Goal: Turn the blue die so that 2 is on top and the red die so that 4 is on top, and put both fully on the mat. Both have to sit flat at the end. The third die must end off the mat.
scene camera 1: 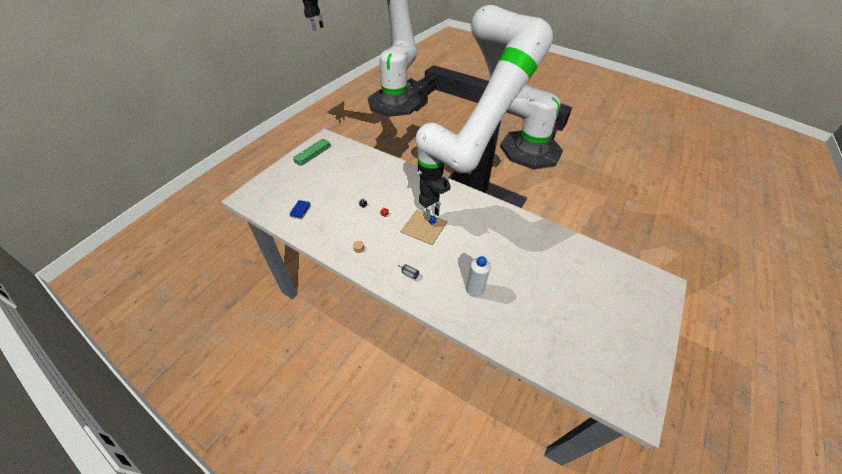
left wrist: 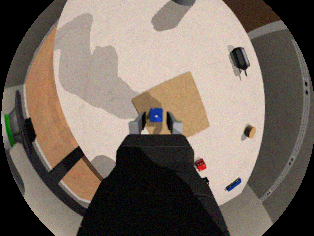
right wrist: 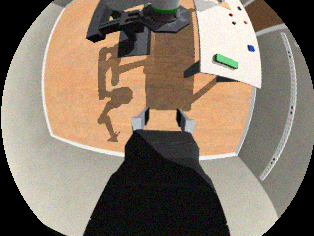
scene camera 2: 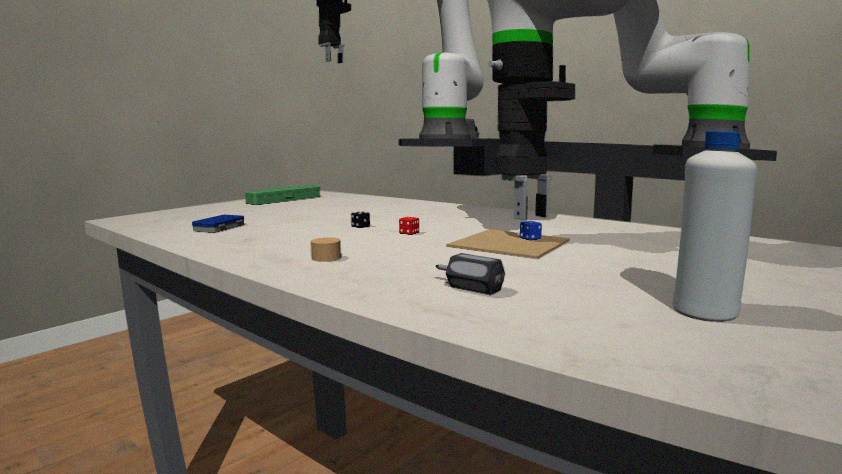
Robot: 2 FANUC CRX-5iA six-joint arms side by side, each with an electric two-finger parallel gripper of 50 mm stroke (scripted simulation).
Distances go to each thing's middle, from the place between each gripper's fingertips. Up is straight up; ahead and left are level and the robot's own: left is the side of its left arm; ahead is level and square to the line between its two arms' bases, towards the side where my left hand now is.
Labels:
Now: left hand (scene camera 2: 531, 217) 50 mm above the tan mat (scene camera 2: 492, 241), 40 mm short of it and 10 mm to the left of it. Also, from my left hand: dark screwdriver-like tool (scene camera 2: 480, 274) 260 mm ahead, 50 mm to the left, 40 mm below; white bottle (scene camera 2: 719, 188) 290 mm to the left, 190 mm ahead, 30 mm above.
I see my right gripper (scene camera 2: 334, 62) 56 cm short of the tan mat, 100 cm to the right of it and 44 cm above it. Round my right hand: dark screwdriver-like tool: 78 cm ahead, 107 cm to the left, 42 cm below.

